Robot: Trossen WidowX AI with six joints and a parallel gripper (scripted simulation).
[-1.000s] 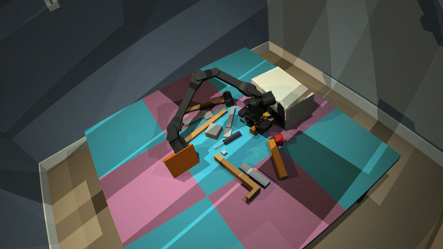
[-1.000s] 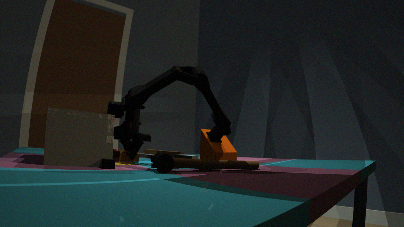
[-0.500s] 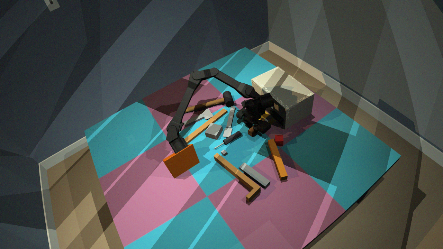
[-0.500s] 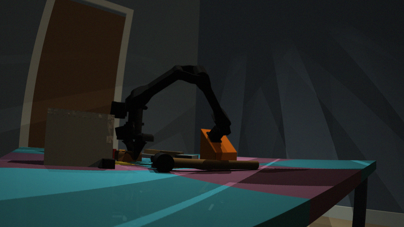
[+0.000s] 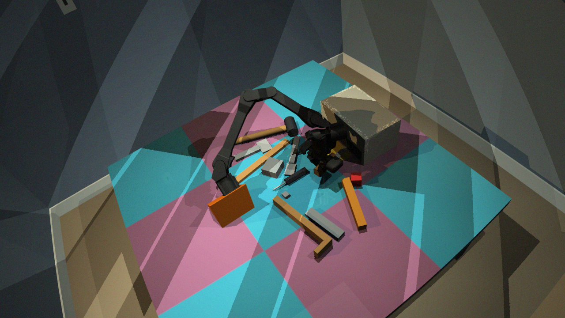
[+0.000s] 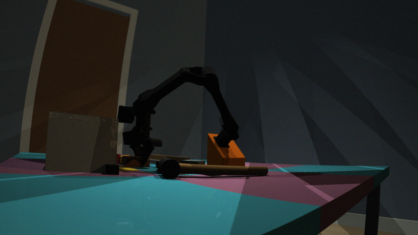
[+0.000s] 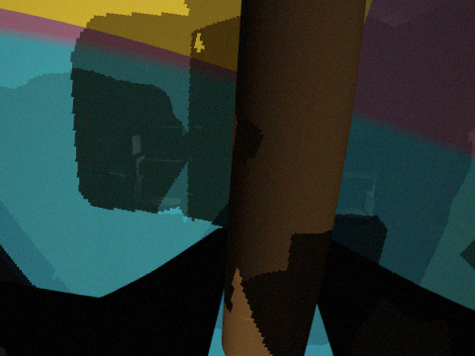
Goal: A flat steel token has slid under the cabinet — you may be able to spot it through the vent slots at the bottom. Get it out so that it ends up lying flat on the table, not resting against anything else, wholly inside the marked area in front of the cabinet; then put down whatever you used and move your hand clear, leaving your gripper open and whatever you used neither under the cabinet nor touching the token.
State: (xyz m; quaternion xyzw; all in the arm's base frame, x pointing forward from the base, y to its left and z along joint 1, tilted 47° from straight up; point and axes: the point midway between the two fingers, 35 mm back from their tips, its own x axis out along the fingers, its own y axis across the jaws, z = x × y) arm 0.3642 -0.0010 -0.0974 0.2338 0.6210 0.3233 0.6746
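The small grey cube lies 19 cm behind my gripper tip. Round my gripper tip: screwdriver 14 cm behind, 4 cm to the left; red cube 6 cm ahead, 14 cm to the right, 1 cm above; grey block 15 cm behind, 14 cm to the left, 1 cm above.
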